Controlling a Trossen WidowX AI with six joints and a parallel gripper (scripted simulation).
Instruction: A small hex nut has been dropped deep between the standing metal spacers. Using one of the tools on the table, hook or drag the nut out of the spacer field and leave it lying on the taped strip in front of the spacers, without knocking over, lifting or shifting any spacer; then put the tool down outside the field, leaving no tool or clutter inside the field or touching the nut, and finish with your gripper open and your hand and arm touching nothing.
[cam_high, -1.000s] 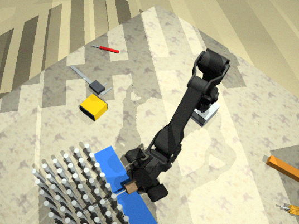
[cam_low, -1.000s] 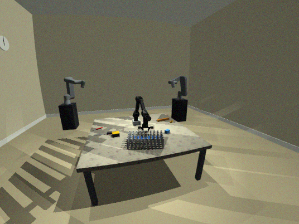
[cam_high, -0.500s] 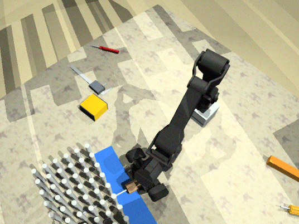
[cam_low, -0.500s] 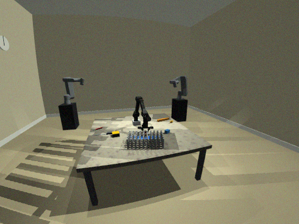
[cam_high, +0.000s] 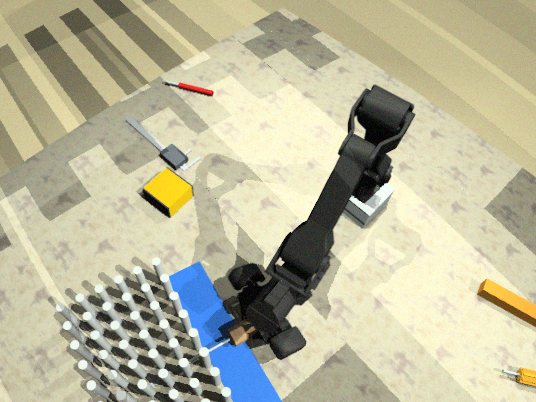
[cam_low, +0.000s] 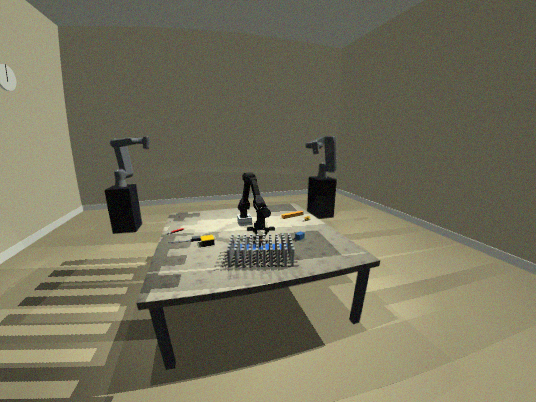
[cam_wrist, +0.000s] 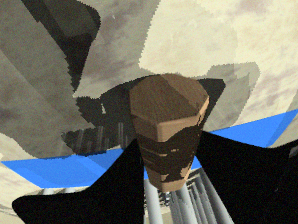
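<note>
Right now my gripper tip is 6 cm short of the blue taped strip, 1 cm to the left of it and 1 cm above it. The rest, counted from my gripper tip: yellow-handled screwdriver: 33 cm behind, 48 cm to the left, 1 cm above; then yellow box: 8 cm behind, 35 cm to the right, 1 cm above; then hex nut: 20 cm ahead, 5 cm to the right, 1 cm below.
</note>
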